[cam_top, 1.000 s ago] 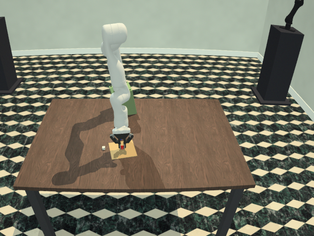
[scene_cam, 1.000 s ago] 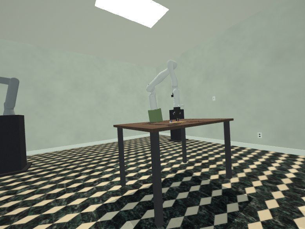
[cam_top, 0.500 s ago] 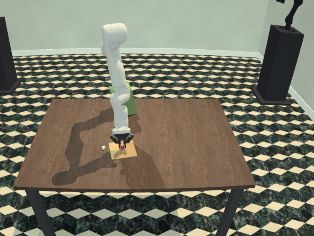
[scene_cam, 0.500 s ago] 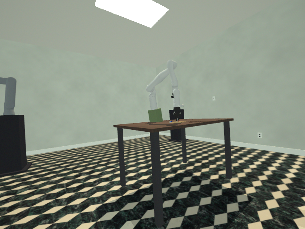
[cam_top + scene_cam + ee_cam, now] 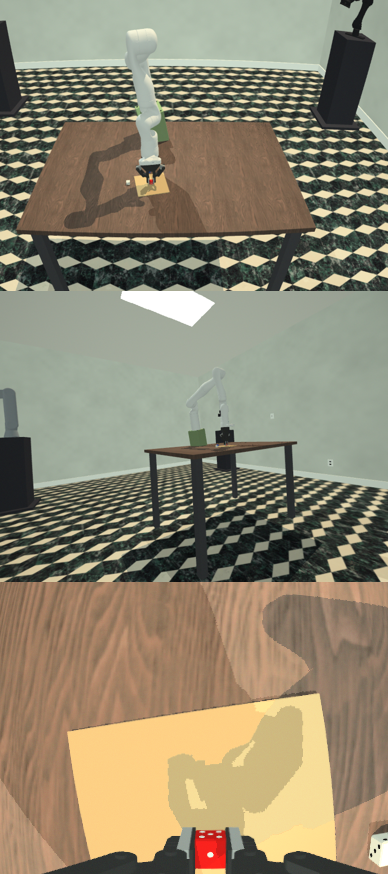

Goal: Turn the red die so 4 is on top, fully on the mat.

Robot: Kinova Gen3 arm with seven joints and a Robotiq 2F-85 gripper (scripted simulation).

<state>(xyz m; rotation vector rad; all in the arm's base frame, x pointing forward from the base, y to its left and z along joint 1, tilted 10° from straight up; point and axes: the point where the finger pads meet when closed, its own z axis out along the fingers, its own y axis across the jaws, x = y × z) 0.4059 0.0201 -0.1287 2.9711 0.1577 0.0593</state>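
Right now my hand is 10 mm above the red die. Also, from my hand: mat (30 mm below); white die (110 mm to the right, 20 mm below); blue die (90 mm behind, 20 mm to the right, 20 mm below).
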